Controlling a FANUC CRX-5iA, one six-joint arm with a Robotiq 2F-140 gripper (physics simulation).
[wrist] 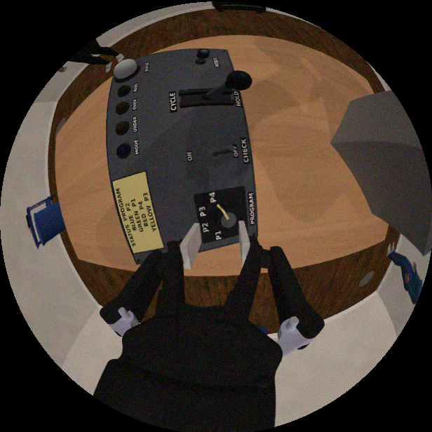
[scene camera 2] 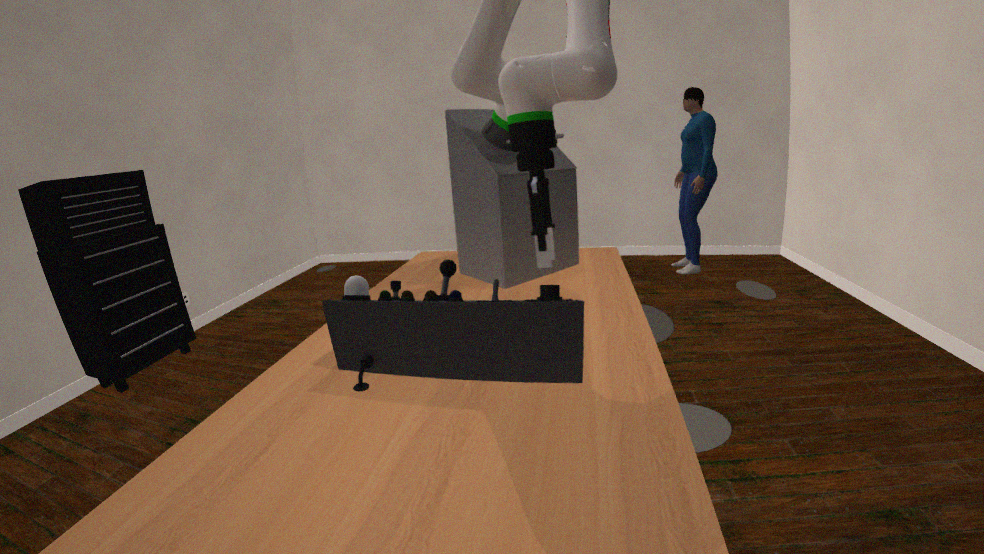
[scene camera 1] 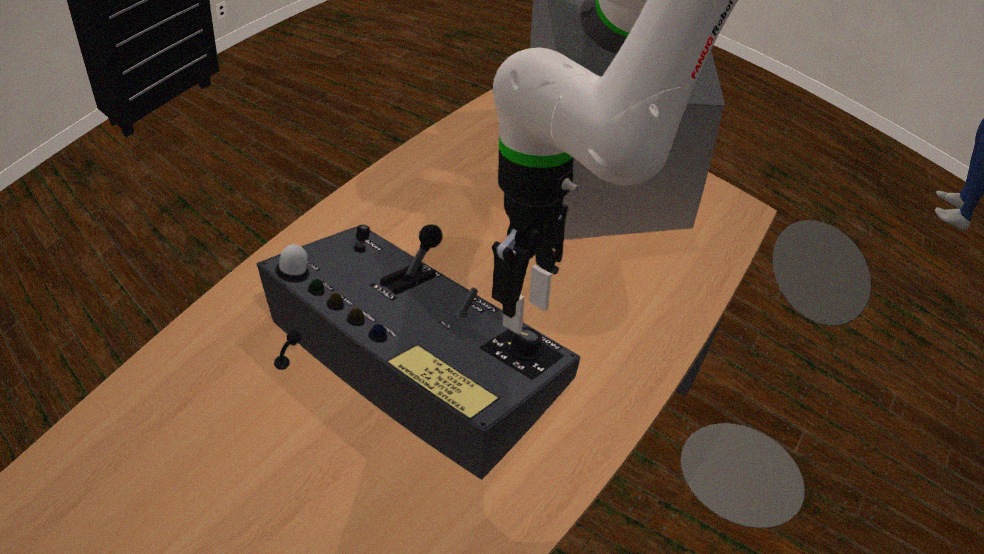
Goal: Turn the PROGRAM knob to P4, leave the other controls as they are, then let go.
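Where they show: gripper, fingertip midpoint: (scene camera 2: pixel 546 263) (scene camera 1: pixel 525 316); arm's base at its link origin: (scene camera 2: pixel 503 137) (scene camera 1: pixel 616 22).
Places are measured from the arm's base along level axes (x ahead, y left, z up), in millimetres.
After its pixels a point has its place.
The PROGRAM knob (scene camera 1: pixel 526 344) @[x 480, y 232, z -334 mm] (scene camera 2: pixel 549 292) @[x 488, y 225, z -346 mm] (wrist: pixel 228 220) is a dark round knob on the grey control box (scene camera 1: pixel 385 381) @[x 679, y 133, z -346 mm] (scene camera 2: pixel 454 340) @[x 684, y 90, z -371 mm] (wrist: pixel 165 125). In the wrist view its yellow pointer line points toward the P4 label (wrist: pixel 212 196). My gripper (scene camera 1: pixel 528 314) @[x 473, y 218, z -287 mm] (scene camera 2: pixel 545 258) @[x 473, y 218, z -287 mm] (wrist: pixel 219 231) is open, with a gap between its pale fingertips. It hangs above the knob, apart from it, as scene camera 2 shows. The black-balled lever (scene camera 1: pixel 430 236) @[x 453, y -13, z -298 mm] (scene camera 2: pixel 448 268) @[x 460, y -15, z -307 mm] (wrist: pixel 239 80) leans toward HOLD. The CHECK toggle (scene camera 1: pixel 468 302) @[x 478, y 104, z -346 mm] (scene camera 2: pixel 495 290) @[x 481, y 103, z -349 mm] (wrist: pixel 225 151) leans toward OFF.
A white dome (scene camera 1: pixel 293 261) @[x 675, y -108, z -272 mm] (scene camera 2: pixel 356 287) @[x 684, y -110, z -278 mm] (wrist: pixel 125 69), several coloured round parts and a small MODE control (scene camera 1: pixel 362 237) @[x 516, y -128, z -337 mm] (scene camera 2: pixel 395 285) @[x 518, y -131, z -333 mm] stand on the box. A yellow status card (scene camera 1: pixel 442 381) @[x 631, y 209, z -309 mm] (wrist: pixel 137 212) lies on it. A person (scene camera 2: pixel 697 158) stands beyond the table at the right.
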